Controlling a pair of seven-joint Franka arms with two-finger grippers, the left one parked.
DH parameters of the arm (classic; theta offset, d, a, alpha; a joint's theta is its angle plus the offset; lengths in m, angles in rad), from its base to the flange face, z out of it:
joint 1: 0 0.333 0 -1.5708
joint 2: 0 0 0 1.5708
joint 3: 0 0.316 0.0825 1.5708
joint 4: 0 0 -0.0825 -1.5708
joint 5: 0 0.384 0 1.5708
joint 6: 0 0 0.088 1.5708
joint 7: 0 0.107 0 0
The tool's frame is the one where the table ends.
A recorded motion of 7 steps. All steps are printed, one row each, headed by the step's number.
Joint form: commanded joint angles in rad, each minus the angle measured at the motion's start. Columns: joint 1, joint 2, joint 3, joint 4, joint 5, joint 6, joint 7.
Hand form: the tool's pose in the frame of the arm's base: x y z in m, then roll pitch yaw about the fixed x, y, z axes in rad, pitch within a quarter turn. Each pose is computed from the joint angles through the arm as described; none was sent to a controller.
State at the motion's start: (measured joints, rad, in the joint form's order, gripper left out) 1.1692 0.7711 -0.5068 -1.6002 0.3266 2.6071 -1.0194
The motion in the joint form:
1: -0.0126 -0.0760 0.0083 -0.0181 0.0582 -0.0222 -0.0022
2: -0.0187 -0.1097 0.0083 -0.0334 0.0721 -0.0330 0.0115
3: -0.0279 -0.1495 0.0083 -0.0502 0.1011 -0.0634 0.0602
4: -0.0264 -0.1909 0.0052 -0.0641 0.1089 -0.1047 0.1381
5: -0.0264 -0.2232 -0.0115 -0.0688 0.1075 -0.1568 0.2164
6: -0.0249 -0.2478 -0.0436 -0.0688 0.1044 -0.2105 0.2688
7: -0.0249 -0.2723 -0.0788 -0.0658 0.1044 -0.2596 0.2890
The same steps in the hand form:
1: 0.5363 0.4827 0.2930 2.8168 -0.1861 1.5757
2: 0.5378 0.4757 0.3069 2.8320 -0.2155 1.5411
3: 0.5393 0.4658 0.3215 2.8806 -0.2583 1.4547
4: 0.5359 0.4609 0.3375 2.9363 -0.2861 1.3608
5: 0.5379 0.4507 0.3525 2.9870 -0.2918 1.2631
6: 0.5448 0.4350 0.3668 3.0203 -0.2826 1.1850
7: 0.5533 0.4171 0.3832 3.0405 -0.2755 1.1354

